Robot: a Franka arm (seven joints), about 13 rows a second.
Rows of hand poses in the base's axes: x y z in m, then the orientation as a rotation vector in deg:
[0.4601 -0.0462 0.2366 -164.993 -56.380 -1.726]
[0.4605 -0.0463 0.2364 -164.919 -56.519 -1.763]
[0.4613 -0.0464 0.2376 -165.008 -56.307 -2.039]
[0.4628 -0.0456 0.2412 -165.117 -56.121 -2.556]
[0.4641 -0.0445 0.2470 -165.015 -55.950 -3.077]
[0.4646 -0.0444 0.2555 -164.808 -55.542 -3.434]
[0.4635 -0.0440 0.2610 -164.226 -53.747 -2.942]
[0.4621 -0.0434 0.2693 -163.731 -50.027 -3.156]
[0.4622 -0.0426 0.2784 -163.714 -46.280 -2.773]
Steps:
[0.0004 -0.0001 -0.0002 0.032 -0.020 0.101]
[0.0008 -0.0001 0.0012 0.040 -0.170 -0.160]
[0.0015 0.0008 0.0036 0.062 -0.329 -0.156]
[0.0013 0.0011 0.0058 0.246 -0.274 -0.099]
[0.0005 0.0001 0.0085 0.380 -0.112 -0.216]
[-0.0011 0.0004 0.0055 0.970 0.710 -0.962]
[-0.0014 0.0006 0.0083 1.555 0.488 -2.235]
[0.0001 0.0008 0.0091 0.952 0.736 -2.355]

